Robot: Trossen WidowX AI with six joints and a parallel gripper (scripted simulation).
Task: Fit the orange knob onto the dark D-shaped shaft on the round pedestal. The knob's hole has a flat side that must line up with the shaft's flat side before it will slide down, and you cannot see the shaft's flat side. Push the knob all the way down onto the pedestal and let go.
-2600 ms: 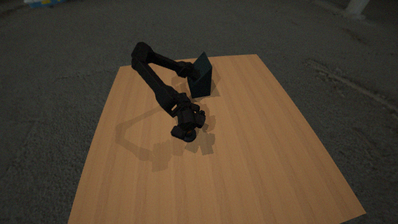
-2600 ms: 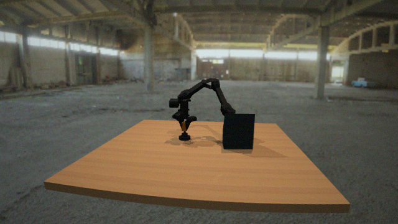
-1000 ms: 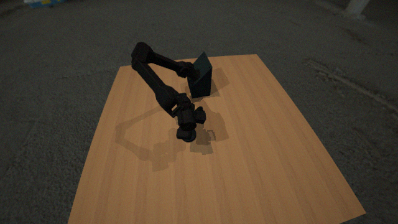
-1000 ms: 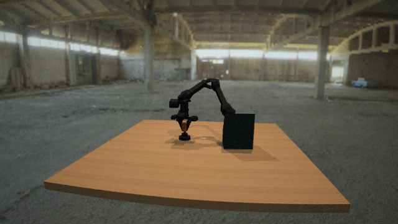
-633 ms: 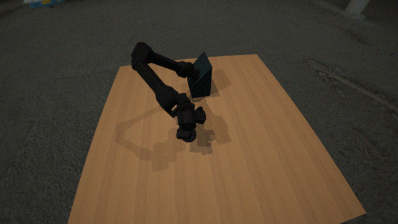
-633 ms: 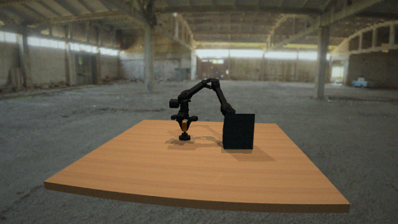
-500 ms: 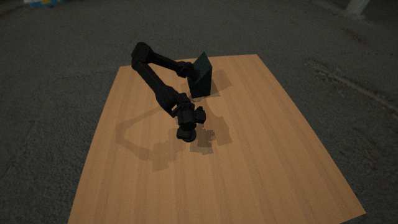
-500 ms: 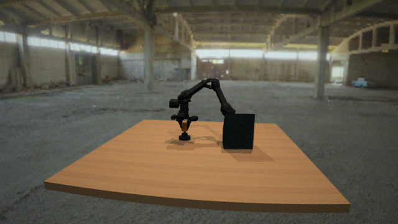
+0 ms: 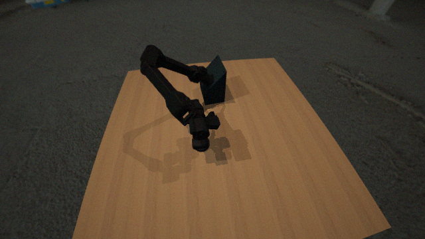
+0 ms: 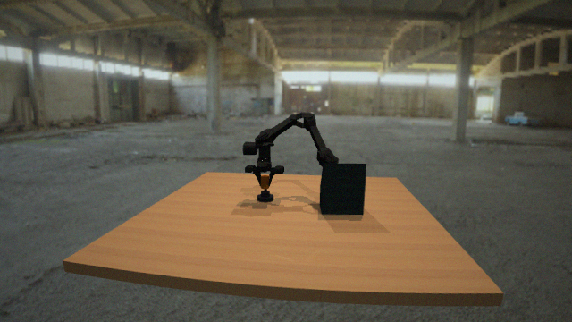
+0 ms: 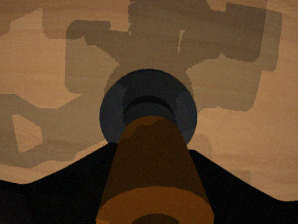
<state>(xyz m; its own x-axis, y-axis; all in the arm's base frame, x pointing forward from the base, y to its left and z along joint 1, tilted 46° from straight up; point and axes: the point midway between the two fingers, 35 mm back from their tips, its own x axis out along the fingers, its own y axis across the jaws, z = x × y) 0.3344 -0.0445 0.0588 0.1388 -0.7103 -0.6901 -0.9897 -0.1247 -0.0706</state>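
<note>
My gripper tip is 20 mm below the orange knob. Also, from my gripper tip: dark round pedestal: 40 mm below.
</note>
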